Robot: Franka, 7 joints.
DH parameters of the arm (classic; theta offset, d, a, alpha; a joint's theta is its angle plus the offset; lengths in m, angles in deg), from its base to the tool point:
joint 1: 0 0.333 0 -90
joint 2: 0 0 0 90
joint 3: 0 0.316 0.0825 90
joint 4: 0 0 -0.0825 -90
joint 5: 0 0.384 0 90
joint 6: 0 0 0.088 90
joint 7: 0 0.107 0 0
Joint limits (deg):
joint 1: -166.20..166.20
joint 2: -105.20..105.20
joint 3: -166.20..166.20
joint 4: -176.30..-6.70
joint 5: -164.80..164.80
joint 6: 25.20..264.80
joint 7: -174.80..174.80
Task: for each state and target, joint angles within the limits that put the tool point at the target. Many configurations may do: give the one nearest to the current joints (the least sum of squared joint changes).
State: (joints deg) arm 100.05 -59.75 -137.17 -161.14 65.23 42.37 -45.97
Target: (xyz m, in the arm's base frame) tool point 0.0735 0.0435 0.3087
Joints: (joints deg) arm 104.73 -60.92 -135.57 -176.30 22.84 34.80 -45.97
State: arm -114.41 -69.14 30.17 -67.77 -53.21 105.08 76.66
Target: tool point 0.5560 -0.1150 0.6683
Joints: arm -128.85 -79.89 66.64 -92.96 -45.96 102.81 76.66
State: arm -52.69 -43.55 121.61 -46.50 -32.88 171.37 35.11
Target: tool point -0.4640 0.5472 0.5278
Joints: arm -24.06 -29.76 138.90 -87.54 -45.10 187.34 35.11
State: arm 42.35 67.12 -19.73 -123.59 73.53 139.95 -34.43
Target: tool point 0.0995 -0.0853 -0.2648
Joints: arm 35.06 102.88 -12.59 -115.53 73.59 139.91 -34.43
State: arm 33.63 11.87 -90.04 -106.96 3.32 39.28 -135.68
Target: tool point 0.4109 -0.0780 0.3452
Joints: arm 47.47 28.10 -65.85 -114.19 11.09 46.26 -135.68
